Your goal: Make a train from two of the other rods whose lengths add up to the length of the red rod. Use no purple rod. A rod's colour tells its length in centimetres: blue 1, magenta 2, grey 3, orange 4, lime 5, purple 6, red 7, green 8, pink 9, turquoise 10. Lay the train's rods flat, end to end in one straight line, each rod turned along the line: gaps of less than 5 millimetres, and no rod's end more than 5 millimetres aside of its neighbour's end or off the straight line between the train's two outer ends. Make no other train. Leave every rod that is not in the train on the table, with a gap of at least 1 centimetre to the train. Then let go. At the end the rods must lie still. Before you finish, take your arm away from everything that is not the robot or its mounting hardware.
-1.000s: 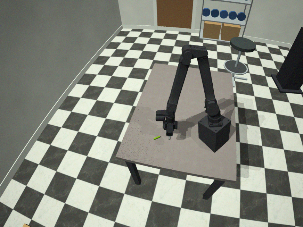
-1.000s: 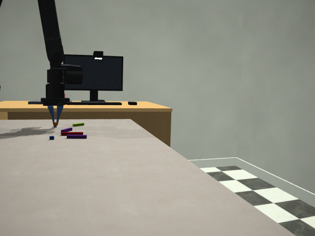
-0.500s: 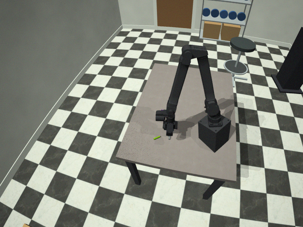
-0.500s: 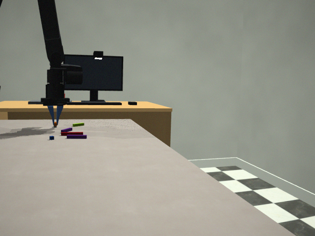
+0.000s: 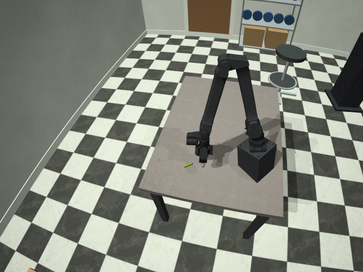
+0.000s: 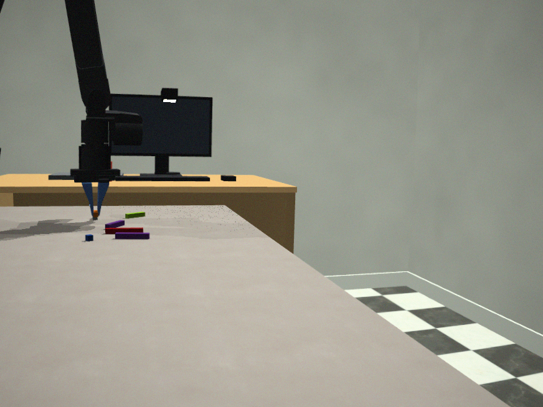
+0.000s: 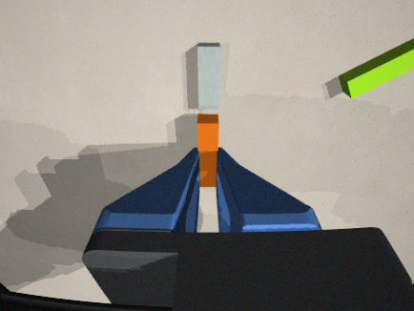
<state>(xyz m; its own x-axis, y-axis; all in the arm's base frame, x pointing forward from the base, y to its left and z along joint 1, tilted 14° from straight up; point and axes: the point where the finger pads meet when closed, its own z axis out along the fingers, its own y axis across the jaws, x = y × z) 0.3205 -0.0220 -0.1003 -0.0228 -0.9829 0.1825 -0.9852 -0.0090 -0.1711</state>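
Right now the orange rod is 1 cm to the left of my hand. Also, from my hand: grey rod 4 cm to the left, 2 cm below; lime rod 9 cm ahead, 5 cm to the left, 2 cm below; purple rod 8 cm to the right, 3 cm ahead, 2 cm below.
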